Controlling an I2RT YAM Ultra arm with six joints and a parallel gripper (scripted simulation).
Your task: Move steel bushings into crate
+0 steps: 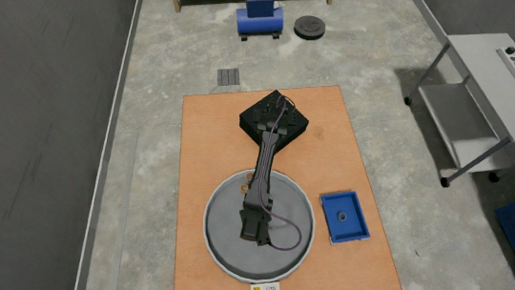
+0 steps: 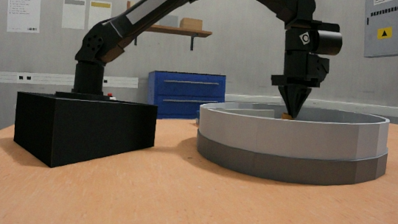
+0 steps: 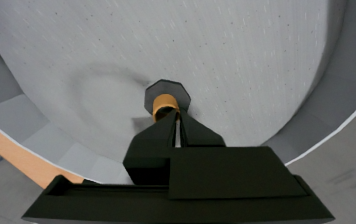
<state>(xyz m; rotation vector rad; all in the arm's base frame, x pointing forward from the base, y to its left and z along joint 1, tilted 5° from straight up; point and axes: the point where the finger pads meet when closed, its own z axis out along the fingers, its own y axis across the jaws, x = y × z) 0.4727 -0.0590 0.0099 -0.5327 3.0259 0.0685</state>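
Now: hand 1 cm past the grey turntable, 1 cm to the right of it and 4 cm above it. From my hand the other things lie so: blue crate: 6 cm behind, 36 cm to the left, 6 cm below.
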